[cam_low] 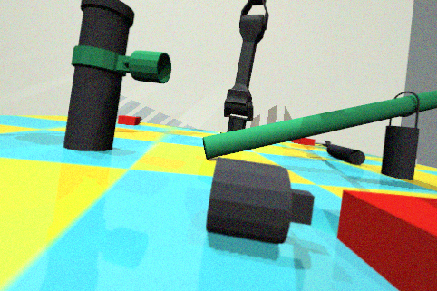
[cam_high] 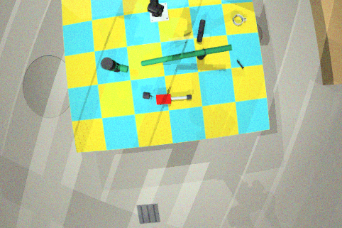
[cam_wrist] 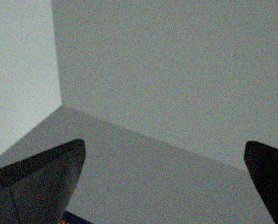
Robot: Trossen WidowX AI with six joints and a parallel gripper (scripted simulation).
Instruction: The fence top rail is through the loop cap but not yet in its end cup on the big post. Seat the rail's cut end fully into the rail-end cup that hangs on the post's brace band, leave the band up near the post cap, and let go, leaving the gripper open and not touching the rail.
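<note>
Right now the green rail-end cup is 160 mm ahead of my gripper tip, 200 mm to the right of it and 700 mm below it. From my gripper tip the other things lie so: dark plug-shaped part (320 mm ahead, 50 mm to the right, 810 mm below).
</note>
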